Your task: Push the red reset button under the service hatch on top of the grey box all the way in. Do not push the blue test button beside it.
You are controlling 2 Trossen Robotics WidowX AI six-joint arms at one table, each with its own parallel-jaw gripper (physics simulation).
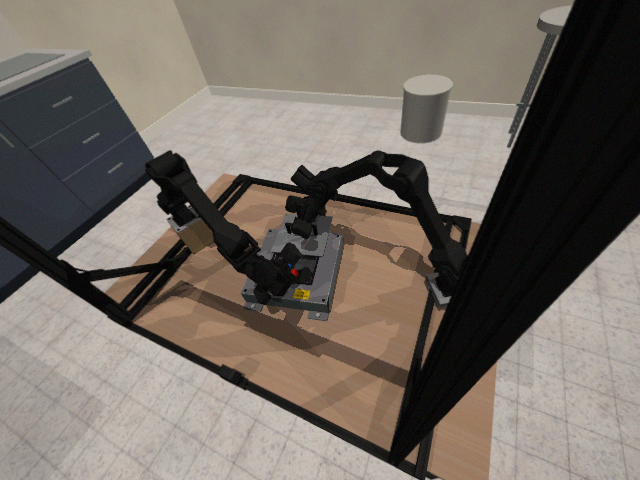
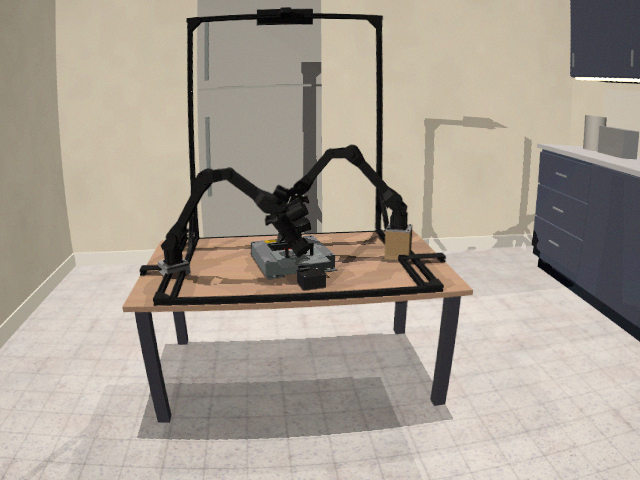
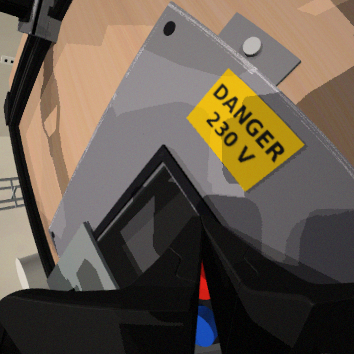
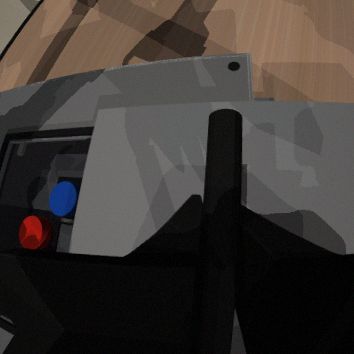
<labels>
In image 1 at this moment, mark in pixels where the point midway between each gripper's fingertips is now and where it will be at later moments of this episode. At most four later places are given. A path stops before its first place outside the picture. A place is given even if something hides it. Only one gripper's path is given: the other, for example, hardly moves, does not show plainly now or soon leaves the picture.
The left gripper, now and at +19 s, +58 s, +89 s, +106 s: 297, 280; 302, 287; 294, 278; 294, 278; 299, 275
</labels>
